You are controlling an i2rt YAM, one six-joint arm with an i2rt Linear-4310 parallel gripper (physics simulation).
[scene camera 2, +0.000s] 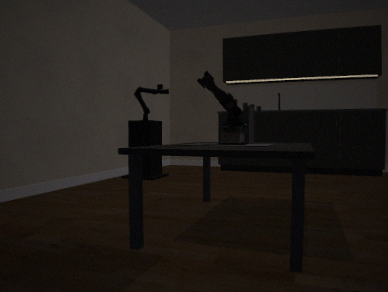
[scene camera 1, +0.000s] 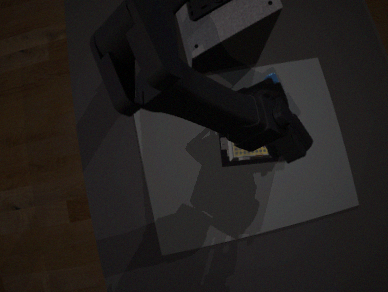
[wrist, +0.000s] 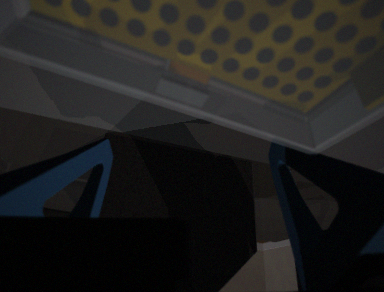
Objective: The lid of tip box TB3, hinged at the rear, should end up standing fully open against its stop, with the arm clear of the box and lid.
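Seen in the pictures: gripper, fingertip midpoint: [scene camera 2: 234,134] [wrist: 190,147]; arm's base, origin of the base link: [scene camera 2: 240,117].
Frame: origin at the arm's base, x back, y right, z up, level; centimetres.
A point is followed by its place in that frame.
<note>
Tip box TB3 [scene camera 1: 252,150] [wrist: 220,35] @(x -29.4, y -2.1, z -10.9 cm), as I take it, has a yellow hole plate inside a pale rim. In scene camera 1 it is partly hidden under the arm [scene camera 1: 215,102] @(x -30.7, y 10.4, z 20.0 cm). In the wrist view its near rim runs across above the fingers, with a small pale tab [wrist: 182,93] @(x -27.2, y -2.5, z -10.9 cm) at the middle. The lid cannot be made out clearly, and its angle cannot be told. My gripper [wrist: 190,147] @(x -21.4, y -0.8, z -12.7 cm) is open and empty, its two blue fingertips wide apart just below that rim in the wrist view. Whether they touch the box cannot be told. One blue part of the gripper shows in scene camera 1.
The box stands on a pale mat [scene camera 1: 310,180] @(x -42.5, y -14.2, z -18.6 cm) on the dark table [scene camera 2: 175,149] @(x -94.3, y 8.1, z -19.0 cm). A grey block with bolt holes [scene camera 1: 220,37] @(x -10.0, y 2.9, z -3.1 cm) stands behind the mat. A second arm [scene camera 2: 142,102] stands on a dark pedestal [scene camera 2: 145,142] beyond the table. The scene is dim, with broad shadows on the mat.
</note>
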